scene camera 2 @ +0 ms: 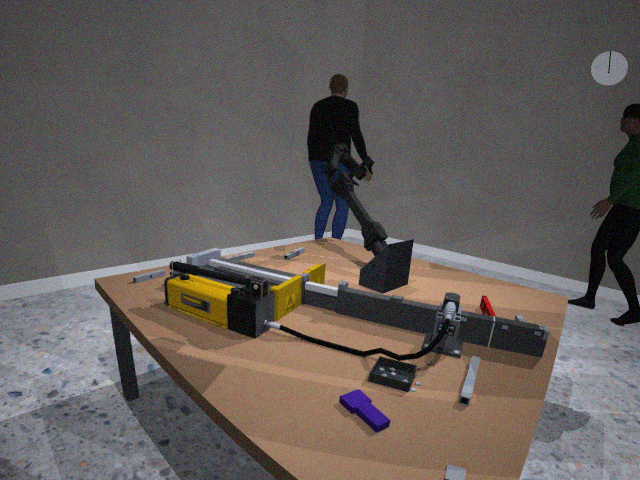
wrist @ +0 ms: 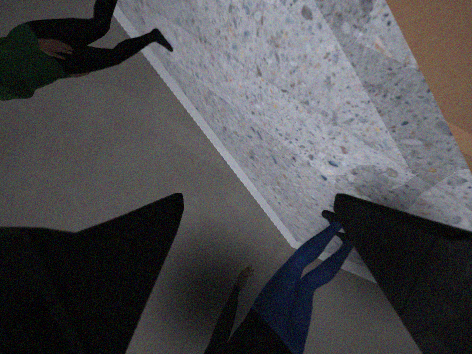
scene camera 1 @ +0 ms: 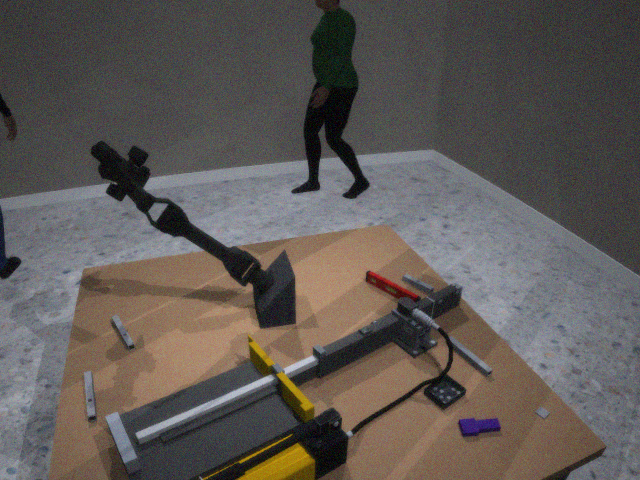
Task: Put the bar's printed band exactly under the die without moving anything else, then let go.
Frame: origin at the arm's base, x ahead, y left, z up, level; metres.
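Where they show: gripper, fingertip midpoint: (scene camera 2: 365, 179) (wrist: 258, 200); arm's base, origin of the base link: (scene camera 2: 385, 257) (scene camera 1: 266, 282).
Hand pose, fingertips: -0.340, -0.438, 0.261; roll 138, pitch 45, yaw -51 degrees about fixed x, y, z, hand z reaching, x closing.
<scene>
Things, the pixels of their centre, and the offset from my fingertips, as dx, dy, dz. "*": a spot on its surface instead.
- yellow plate, surface spot: (scene camera 1: 295, 396) * +0.822, +0.456, -0.270
- long dark rail, surface spot: (scene camera 1: 356, 345) (scene camera 2: 378, 303) * +0.635, +0.656, -0.302
- dark press head, surface spot: (scene camera 2: 447, 322) * +0.678, +0.892, -0.255
- yellow pump unit, body centre: (scene camera 1: 273, 467) (scene camera 2: 214, 294) +0.995, +0.381, -0.296
- black hose, surface spot: (scene camera 2: 330, 347) (scene camera 1: 386, 411) * +0.837, +0.685, -0.358
- dark tray, surface spot: (scene camera 2: 390, 383) * +0.845, +0.875, -0.351
- purple block, body centre: (scene camera 2: 365, 410) (scene camera 1: 480, 426) +0.945, +0.897, -0.354
- red level, body centre: (scene camera 2: 488, 314) (scene camera 1: 392, 288) +0.331, +0.866, -0.341
A long white bar (scene camera 1: 206, 406) (scene camera 2: 321, 288) lies on a dark bed and passes the yellow plate (scene camera 1: 295, 396) (scene camera 2: 287, 298), its end at a long dark rail (scene camera 1: 356, 345) (scene camera 2: 372, 308). A dark press head (scene camera 1: 412, 330) (scene camera 2: 447, 322) stands across the rail; I cannot make out its die. No printed band can be made out on the white bar; a thin pale line shows on the rail in scene camera 2. My gripper (scene camera 1: 116, 167) (scene camera 2: 360, 173) (wrist: 258, 200) is open and empty, raised high beyond the table's far edge, well away from bar and head.
A yellow pump unit (scene camera 1: 281, 465) (scene camera 2: 199, 301) joins the head by a black hose (scene camera 1: 390, 406) (scene camera 2: 330, 347). Nearby lie a dark tray (scene camera 1: 433, 397) (scene camera 2: 390, 383), a purple block (scene camera 1: 478, 426) (scene camera 2: 364, 408), a red level (scene camera 1: 391, 285) (scene camera 2: 486, 305) and several short grey bars. Two people stand beyond the table.
</scene>
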